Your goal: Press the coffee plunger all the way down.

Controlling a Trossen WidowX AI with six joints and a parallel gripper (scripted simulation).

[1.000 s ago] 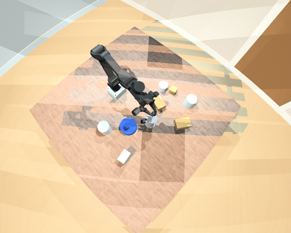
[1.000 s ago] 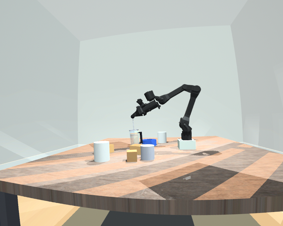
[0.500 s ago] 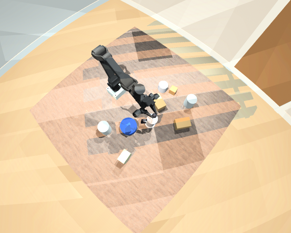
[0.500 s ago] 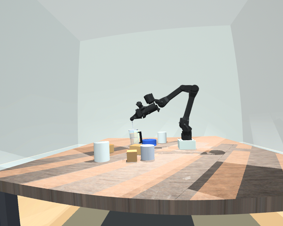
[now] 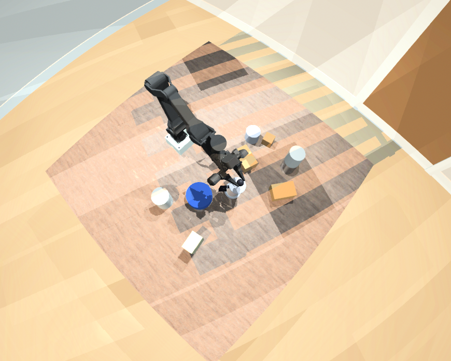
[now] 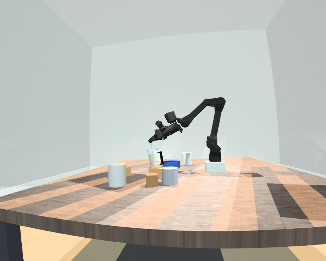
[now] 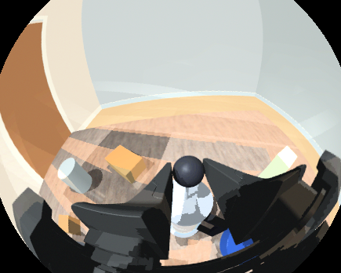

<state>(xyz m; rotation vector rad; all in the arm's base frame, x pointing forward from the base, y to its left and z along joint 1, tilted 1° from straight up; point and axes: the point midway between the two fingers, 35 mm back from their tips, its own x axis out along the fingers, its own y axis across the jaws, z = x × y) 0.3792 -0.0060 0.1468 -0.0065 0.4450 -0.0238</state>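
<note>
The coffee press lies 10 cm below my gripper tip, 3 cm behind it and 1 cm to the right of it. The rest, counted from my gripper tip: small orange cube 32 cm to the left, 17 cm below, 9 cm behind.
</note>
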